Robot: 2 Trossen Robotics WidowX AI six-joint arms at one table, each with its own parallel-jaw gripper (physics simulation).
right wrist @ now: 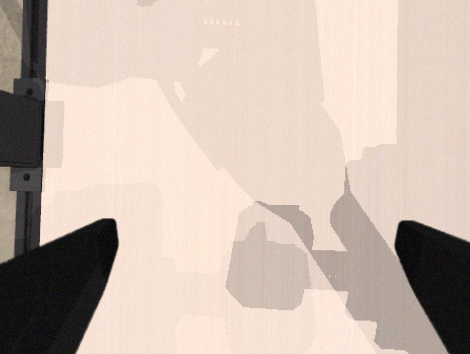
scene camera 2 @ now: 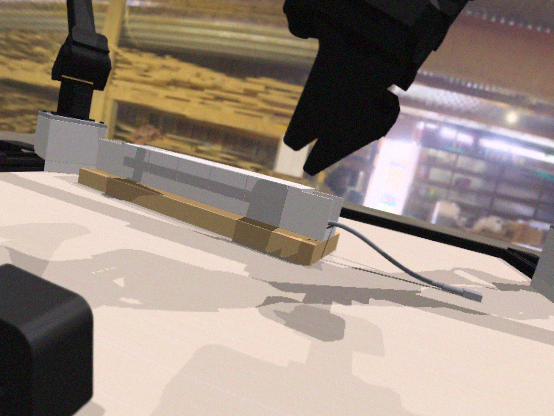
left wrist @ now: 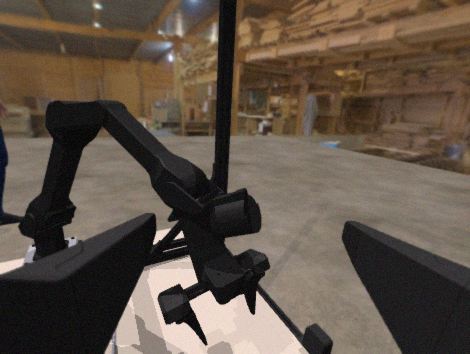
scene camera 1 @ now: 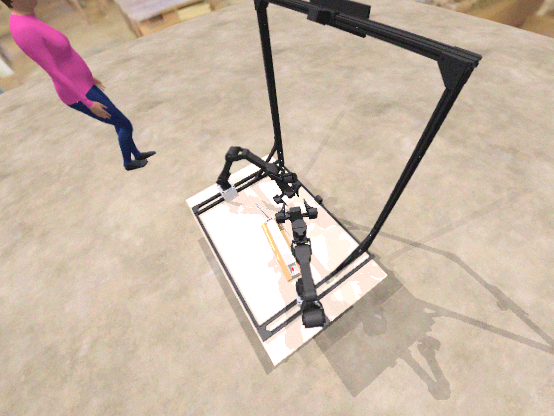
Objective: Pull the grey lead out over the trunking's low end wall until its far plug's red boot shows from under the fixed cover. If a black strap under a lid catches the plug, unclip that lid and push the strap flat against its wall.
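Where they show: left gripper, fingertip midpoint: [left wrist: 251, 225] [scene camera 1: 293, 200]; right gripper, fingertip midpoint: [right wrist: 257, 232] [scene camera 2: 299, 162] [left wrist: 230, 328] [scene camera 1: 292, 201]; left arm's base at its link origin: [scene camera 2: 72, 117]; right arm's base at its link origin: [left wrist: 51, 250] [scene camera 1: 225, 186].
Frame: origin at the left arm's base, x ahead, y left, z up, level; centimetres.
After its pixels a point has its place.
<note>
The grey trunking [scene camera 1: 281, 244] {y 9.7, x 28.8, z -1.9 cm} [scene camera 2: 200, 175] {y 7.8, x 32.6, z -3.7 cm} lies on a wooden base [scene camera 2: 200, 215] {y 6.3, x 36.3, z -8.2 cm}. In scene camera 2 the grey lead [scene camera 2: 390, 255] {y 19.9, x 55.9, z -7.4 cm} comes out at the trunking's right end and slopes down to the table, its grey plug [scene camera 2: 472, 296] {y 23.8, x 65.4, z -9.3 cm} at the tip. The lead [scene camera 1: 262, 212] {y 20.3, x 56.1, z -7.6 cm} shows thinly in scene camera 1. A small red mark [scene camera 1: 292, 269] {y 5.3, x 14.8, z -6.3 cm} shows at the trunking's lower end there; I cannot tell what it is. No black strap shows. My right gripper [scene camera 1: 288, 194] {y -0.5, x 55.7, z 1.3 cm} [scene camera 2: 302, 161] {y -0.5, x 55.7, z 1.3 cm} [left wrist: 230, 328] {y -0.5, x 55.7, z 1.3 cm} [right wrist: 257, 232] {y -0.5, x 55.7, z 1.3 cm} is open and empty above the table. My left gripper [scene camera 1: 295, 203] {y 0.2, x 35.1, z 32.0 cm} is open and empty, raised beyond the trunking's upper end.
The two grippers are close together in scene camera 1. A black gantry frame [scene camera 1: 274, 95] {y 2.1, x 96.5, z 48.6 cm} stands over the white table [scene camera 1: 227, 240] {y 44.4, x 39.8, z -9.7 cm}. A black block [scene camera 2: 50, 335] {y -17.6, x 62.1, z -4.7 cm} fills the lower left foreground of scene camera 2. A person in pink [scene camera 1: 52, 50] stands on the floor away from the table.
</note>
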